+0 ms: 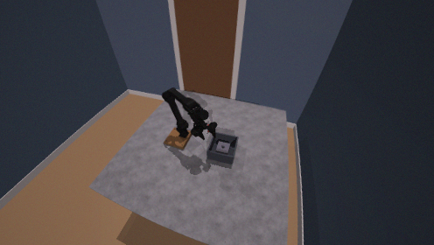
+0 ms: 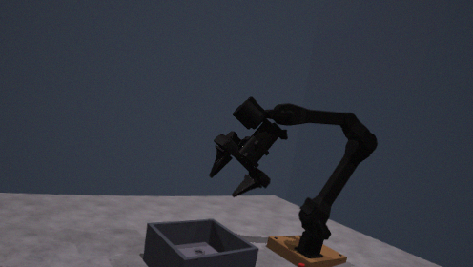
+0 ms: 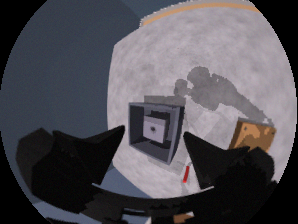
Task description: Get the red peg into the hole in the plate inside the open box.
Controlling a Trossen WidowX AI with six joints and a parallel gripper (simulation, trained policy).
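The red peg is 22 cm to the left of my gripper tip, 16 cm below it and 11 cm behind it. Also, from my gripper tip: plate: 15 cm below, 7 cm to the left, 7 cm ahead; dark grey box: 17 cm below, 7 cm to the left, 7 cm ahead.
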